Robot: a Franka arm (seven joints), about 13 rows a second.
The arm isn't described. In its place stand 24 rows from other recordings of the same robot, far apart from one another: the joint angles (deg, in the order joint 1, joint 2, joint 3, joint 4, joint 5, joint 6, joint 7), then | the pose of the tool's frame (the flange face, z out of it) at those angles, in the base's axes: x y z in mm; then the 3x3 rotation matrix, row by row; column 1 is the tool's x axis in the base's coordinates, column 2 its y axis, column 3 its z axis.
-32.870 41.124 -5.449 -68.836 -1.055 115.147 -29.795 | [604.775 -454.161 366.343], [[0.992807 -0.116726 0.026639], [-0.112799 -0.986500 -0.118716], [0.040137 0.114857 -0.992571]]
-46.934 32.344 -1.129 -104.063 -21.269 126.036 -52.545 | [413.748 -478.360 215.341], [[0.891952 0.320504 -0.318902], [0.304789 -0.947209 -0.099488], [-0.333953 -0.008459 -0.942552]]
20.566 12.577 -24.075 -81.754 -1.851 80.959 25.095 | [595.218 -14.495 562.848], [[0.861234 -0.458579 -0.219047], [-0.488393 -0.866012 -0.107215], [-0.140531 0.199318 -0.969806]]
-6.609 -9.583 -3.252 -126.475 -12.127 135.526 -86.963 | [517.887 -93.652 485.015], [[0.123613 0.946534 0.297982], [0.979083 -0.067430 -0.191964], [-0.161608 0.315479 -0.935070]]
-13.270 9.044 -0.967 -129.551 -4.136 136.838 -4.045 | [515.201 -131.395 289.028], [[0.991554 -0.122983 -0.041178], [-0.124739 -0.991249 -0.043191], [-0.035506 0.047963 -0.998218]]
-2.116 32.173 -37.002 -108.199 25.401 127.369 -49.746 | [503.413 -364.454 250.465], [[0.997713 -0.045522 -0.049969], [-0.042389 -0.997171 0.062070], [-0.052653 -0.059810 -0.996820]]
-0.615 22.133 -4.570 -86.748 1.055 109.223 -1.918 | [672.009 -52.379 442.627], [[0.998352 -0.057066 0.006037], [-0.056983 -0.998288 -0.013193], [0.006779 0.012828 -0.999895]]
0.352 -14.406 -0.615 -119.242 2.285 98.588 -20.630 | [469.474 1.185 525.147], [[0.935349 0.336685 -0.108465], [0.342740 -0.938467 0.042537], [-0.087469 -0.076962 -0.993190]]
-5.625 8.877 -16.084 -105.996 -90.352 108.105 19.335 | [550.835 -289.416 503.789], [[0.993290 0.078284 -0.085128], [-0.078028 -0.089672 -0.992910], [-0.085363 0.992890 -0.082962]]
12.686 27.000 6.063 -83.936 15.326 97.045 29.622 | [626.107 227.837 397.760], [[0.908873 -0.279529 -0.309538], [-0.216827 -0.950668 0.221848], [-0.356281 -0.134516 -0.924646]]
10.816 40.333 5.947 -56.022 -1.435 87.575 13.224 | [705.208 183.166 442.340], [[0.986909 0.042556 -0.155563], [0.043100 -0.999071 0.000123], [-0.155413 -0.006826 -0.987826]]
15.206 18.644 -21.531 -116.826 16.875 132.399 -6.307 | [588.612 -53.677 291.371], [[0.982787 -0.184739 -0.001011], [-0.183737 -0.977997 0.098806], [-0.019242 -0.096920 -0.995106]]
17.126 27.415 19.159 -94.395 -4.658 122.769 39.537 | [564.050 376.450 352.615], [[0.998511 -0.053001 -0.012888], [-0.051600 -0.994439 0.091808], [-0.017683 -0.091006 -0.995693]]
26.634 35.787 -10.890 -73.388 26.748 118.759 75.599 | [701.867 258.384 410.610], [[0.387771 -0.915665 0.105790], [-0.878920 -0.332726 0.341750], [-0.277729 -0.225501 -0.933818]]
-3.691 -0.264 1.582 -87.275 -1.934 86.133 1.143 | [546.057 -23.875 643.516], [[0.998152 -0.058461 -0.016588], [-0.058987 -0.997706 -0.033211], [-0.014609 0.034128 -0.999311]]
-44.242 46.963 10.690 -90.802 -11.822 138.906 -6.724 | [571.877 -401.152 161.910], [[0.929715 -0.366923 0.031593], [-0.366345 -0.930202 -0.022691], [0.037714 0.009522 -0.999243]]
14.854 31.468 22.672 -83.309 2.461 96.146 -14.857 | [551.535 375.100 367.592], [[0.597236 0.712567 -0.368181], [0.774014 -0.632376 0.031664], [-0.210266 -0.303889 -0.929215]]
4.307 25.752 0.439 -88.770 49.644 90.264 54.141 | [638.249 133.785 398.206], [[0.319393 -0.889674 -0.326295], [-0.499679 -0.450687 0.739731], [-0.805176 -0.073222 -0.588498]]
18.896 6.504 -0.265 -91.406 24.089 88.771 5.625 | [535.987 227.734 556.240], [[0.951917 0.145917 -0.269375], [0.235616 -0.910689 0.339308], [-0.195806 -0.386462 -0.901281]]
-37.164 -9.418 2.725 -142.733 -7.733 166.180 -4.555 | [414.861 -274.344 412.167], [[0.799888 -0.422160 0.426568], [-0.290827 -0.894400 -0.339807], [0.524976 0.147750 -0.838195]]
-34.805 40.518 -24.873 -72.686 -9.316 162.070 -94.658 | [497.731 -609.782 469.284], [[0.648099 0.706920 0.283254], [0.598399 -0.242656 -0.763568], [-0.471048 0.664366 -0.580285]]
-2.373 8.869 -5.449 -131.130 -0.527 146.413 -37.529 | [534.699 -73.265 295.250], [[0.859736 0.499029 0.108735], [0.504977 -0.862438 -0.034629], [0.076496 0.084680 -0.993467]]
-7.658 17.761 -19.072 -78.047 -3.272 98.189 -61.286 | [596.097 -270.034 558.806], [[0.808725 0.587970 -0.016005], [0.577831 -0.799275 -0.165142], [-0.109891 0.124306 -0.986140]]
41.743 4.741 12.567 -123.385 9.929 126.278 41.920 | [314.543 446.465 360.720], [[0.984541 0.104443 -0.140610], [0.115516 -0.990618 0.073021], [-0.131664 -0.088135 -0.987369]]
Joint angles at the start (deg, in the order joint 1, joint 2, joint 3, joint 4, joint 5, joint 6, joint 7): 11.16 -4.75 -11.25 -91.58 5.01 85.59 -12.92
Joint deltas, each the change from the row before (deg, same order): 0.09 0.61 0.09 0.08 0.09 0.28 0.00; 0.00 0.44 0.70 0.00 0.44 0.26 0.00; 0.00 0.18 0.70 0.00 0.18 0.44 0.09; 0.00 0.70 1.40 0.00 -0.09 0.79 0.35; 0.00 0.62 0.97 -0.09 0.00 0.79 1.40; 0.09 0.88 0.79 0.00 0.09 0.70 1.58; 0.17 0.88 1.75 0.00 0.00 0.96 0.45; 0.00 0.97 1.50 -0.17 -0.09 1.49 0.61; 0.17 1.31 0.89 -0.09 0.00 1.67 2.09; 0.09 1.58 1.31 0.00 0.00 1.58 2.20; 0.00 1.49 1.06 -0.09 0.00 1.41 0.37; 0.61 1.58 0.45 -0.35 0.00 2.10 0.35; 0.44 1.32 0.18 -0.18 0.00 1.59 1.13; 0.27 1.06 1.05 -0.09 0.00 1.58 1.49; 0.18 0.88 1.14 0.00 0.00 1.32 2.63
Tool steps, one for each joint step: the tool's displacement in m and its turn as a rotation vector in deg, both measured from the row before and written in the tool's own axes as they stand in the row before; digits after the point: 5 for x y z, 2 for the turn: 0.00425 -0.00105 0.00452 0.02 -0.25 -0.13; 0.00442 -0.00673 0.00415 0.34 -0.16 -0.68; 0.00321 -0.00644 0.00160 0.04 0.21 -0.60; 0.00774 -0.01164 0.00653 -0.29 -0.10 -0.96; 0.00643 -0.00784 0.00616 -0.14 -0.04 0.51; 0.00725 -0.00704 0.00798 -0.01 -0.26 0.80; 0.00864 -0.01688 0.00870 -0.14 -0.13 -1.37; 0.00922 -0.01234 0.00983 -0.22 0.18 -0.77; 0.01038 -0.00793 0.01193 -0.09 0.16 1.17; 0.01106 -0.01135 0.01458 -0.01 -0.13 0.96; 0.00933 -0.00838 0.01460 0.05 -0.26 -0.53; 0.01022 -0.00830 0.01687 0.01 0.08 -0.51; 0.00787 -0.00447 0.01338 0.00 0.04 0.66; 0.00659 -0.01191 0.01071 0.13 0.31 0.30; 0.00506 -0.01227 0.00856 0.20 0.31 1.42
